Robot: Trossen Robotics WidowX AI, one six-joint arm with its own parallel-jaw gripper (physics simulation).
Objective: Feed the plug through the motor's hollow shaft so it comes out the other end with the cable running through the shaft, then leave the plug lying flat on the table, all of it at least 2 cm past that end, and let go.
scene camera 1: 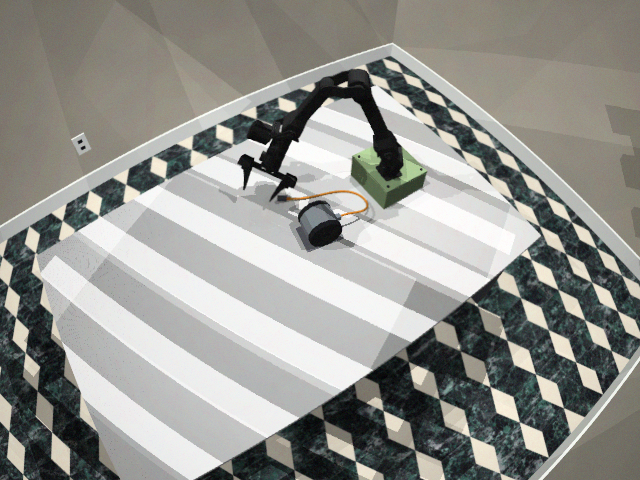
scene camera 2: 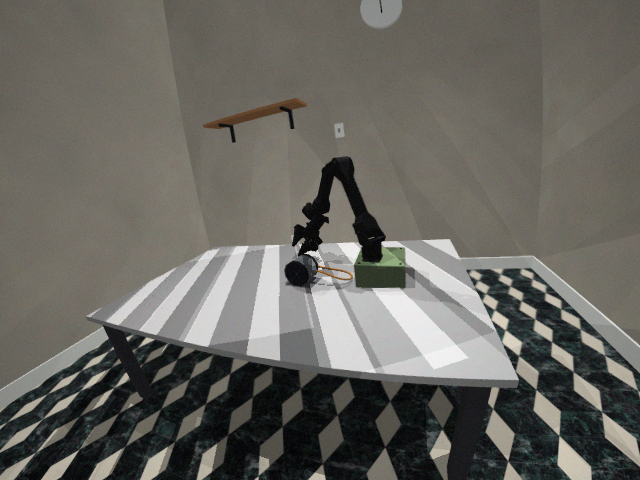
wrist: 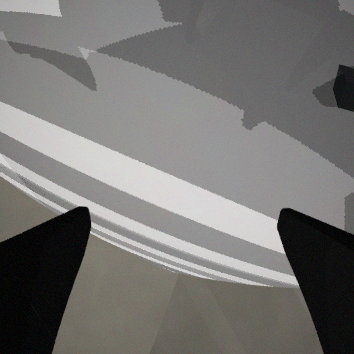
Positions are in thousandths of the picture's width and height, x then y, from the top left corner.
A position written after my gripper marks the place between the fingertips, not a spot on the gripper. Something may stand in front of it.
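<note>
My gripper (scene camera 1: 401,407): open, holding nothing. The gripper (wrist: 530,620) is also visible in the wrist view.
</note>
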